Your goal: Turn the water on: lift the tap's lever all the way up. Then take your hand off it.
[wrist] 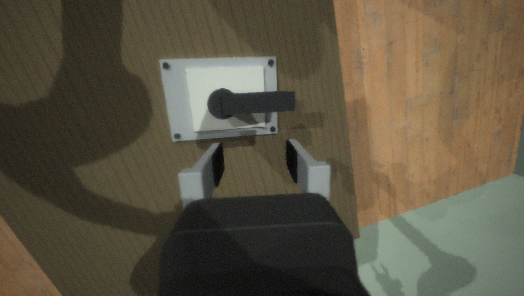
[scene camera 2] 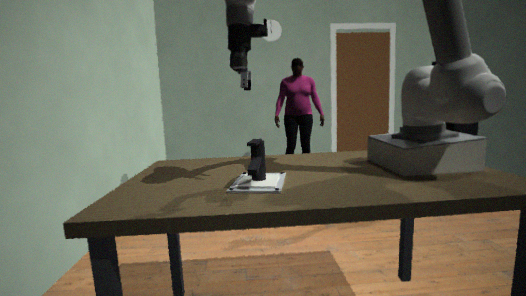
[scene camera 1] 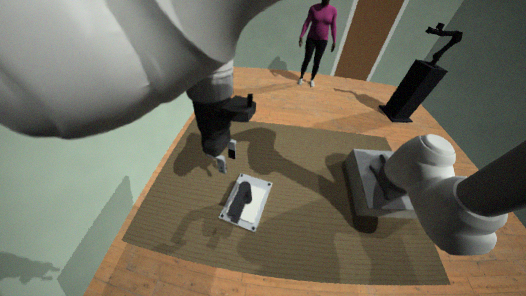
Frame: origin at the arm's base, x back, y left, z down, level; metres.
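Where they show: gripper, fingertip midpoint: (wrist: 255, 154) (scene camera 2: 245, 88) (scene camera 1: 227, 164); arm's base, origin of the base link: (scene camera 2: 423, 137) (scene camera 1: 393, 179).
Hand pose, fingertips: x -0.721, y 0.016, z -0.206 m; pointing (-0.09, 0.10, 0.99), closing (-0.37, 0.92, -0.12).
Things, the pixels of their top centre, and the offset from my fingertips. "spot": a spot on its surface instead.
- dark tap, surface spot: (wrist: 217, 104) (scene camera 1: 245, 184) spot: dz +0.176, dx +0.038, dy -0.021 m
- pale plate, middle of its top: (wrist: 223, 99) (scene camera 2: 259, 179) (scene camera 1: 247, 199) dz +0.311, dx +0.034, dy -0.014 m
- spout, middle of its top: (scene camera 2: 254, 158) (scene camera 1: 238, 207) dz +0.224, dx +0.008, dy +0.051 m
A dark tap (scene camera 1: 246, 189) (scene camera 2: 259, 162) (wrist: 217, 104) stands upright on a pale plate (scene camera 1: 262, 205) (wrist: 175, 100) on the table. Its lever (scene camera 2: 253, 143) (wrist: 260, 101) is the bar at the top of the column, above the spout (scene camera 2: 254, 168). In scene camera 2 the lever looks about level; its exact angle is hard to tell. In the wrist view it points right and covers the spout. My gripper (scene camera 1: 227, 158) (scene camera 2: 246, 81) (wrist: 255, 154) is open and empty. It hangs well above the tap, apart from it, with the fingertips below the plate in the wrist view.
The table (scene camera 1: 310, 250) (scene camera 2: 200, 220) carries a grey box (scene camera 1: 353, 187) (scene camera 2: 425, 155) under the robot's base at the right. A person in a pink top (scene camera 1: 320, 22) (scene camera 2: 298, 95) stands behind the table. A black pedestal (scene camera 1: 415, 90) with a small arm stands at the back right.
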